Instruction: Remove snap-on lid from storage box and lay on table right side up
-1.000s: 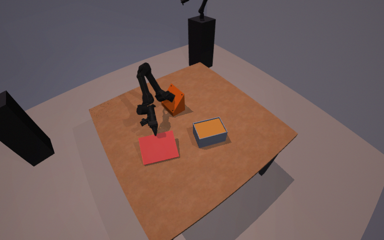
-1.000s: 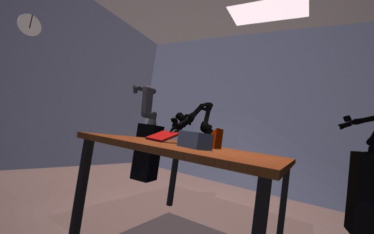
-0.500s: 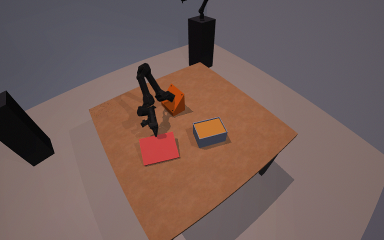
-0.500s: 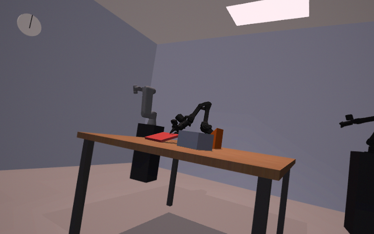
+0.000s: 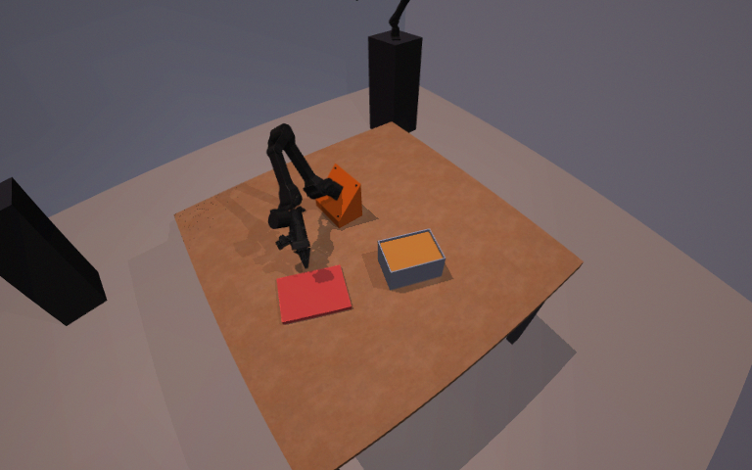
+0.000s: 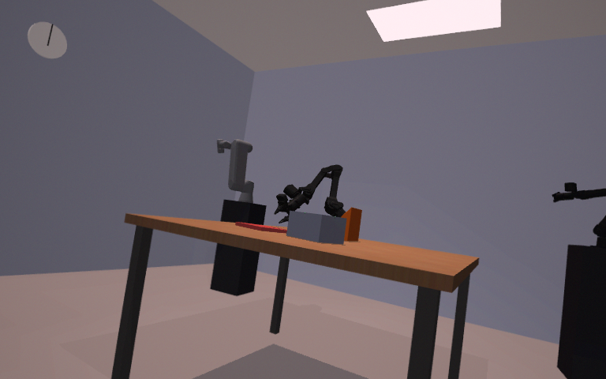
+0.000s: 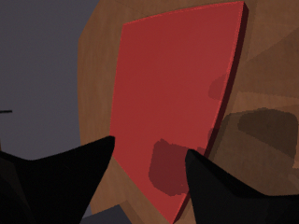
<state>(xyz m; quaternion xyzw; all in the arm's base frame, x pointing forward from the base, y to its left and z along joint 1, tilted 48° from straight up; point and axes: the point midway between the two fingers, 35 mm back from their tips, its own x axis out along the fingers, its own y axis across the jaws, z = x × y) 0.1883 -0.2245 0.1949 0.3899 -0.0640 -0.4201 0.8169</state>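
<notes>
My gripper tip is 70 mm short of the red lid, 30 mm to the left of it and 50 mm above it. From my gripper tip the other things lie so: grey-blue storage box (220 mm ahead, 310 mm to the left, 10 mm below).
</notes>
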